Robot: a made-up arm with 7 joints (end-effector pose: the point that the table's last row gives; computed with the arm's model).
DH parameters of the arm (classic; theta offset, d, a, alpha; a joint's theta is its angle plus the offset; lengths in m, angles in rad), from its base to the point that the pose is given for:
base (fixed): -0.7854 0 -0.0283 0
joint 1: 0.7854 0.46 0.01 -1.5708
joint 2: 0 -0.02 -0.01 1.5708
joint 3: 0 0.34 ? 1.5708
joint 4: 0 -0.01 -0.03 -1.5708
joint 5: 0 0.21 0.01 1.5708
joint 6: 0 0.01 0.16 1.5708
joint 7: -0.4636 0 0.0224 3.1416
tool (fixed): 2.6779 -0.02 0 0
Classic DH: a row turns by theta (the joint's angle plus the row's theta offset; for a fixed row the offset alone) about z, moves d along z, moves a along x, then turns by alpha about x.
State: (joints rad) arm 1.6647 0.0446 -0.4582 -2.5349 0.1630 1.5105 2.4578
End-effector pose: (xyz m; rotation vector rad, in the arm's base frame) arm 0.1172 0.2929 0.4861 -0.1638 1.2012 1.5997
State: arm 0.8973 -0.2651 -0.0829 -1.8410 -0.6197 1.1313 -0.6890
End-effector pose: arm 0.2770 0.2403 0.7511 -0.4472 -0.6994 -1.6828
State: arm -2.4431 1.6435 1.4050 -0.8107 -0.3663 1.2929 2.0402
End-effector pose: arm -0.2337 -0.6101 0.3209 0.6278 -1.0533 -0.4009
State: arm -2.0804 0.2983 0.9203 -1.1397 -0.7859 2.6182 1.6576
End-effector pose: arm 0.0796 -0.3852 0.9948 -1.3466 0.2654 0.4322
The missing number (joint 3, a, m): 0.1
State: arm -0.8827 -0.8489 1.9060 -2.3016 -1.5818 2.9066 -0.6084
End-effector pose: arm -0.0362 0.3899 0.3761 -0.0626 -1.1174 0.3367
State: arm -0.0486 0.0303 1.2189 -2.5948 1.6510 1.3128 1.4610
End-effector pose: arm 0.0179 0.3088 0.4861 1.9969 0.5847 1.2626
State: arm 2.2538 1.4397 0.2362 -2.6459 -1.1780 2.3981 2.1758
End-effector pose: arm -0.2188 0.0423 0.1728 0.5543 -1.1552 -1.1559
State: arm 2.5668 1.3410 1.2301 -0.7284 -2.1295 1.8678 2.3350
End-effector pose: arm -0.7168 0.1364 0.5535 0.1313 1.1510 -1.8591
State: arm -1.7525 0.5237 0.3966 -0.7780 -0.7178 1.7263 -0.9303
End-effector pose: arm 0.0021 -0.5795 0.8440 0.4240 0.7957 2.4411
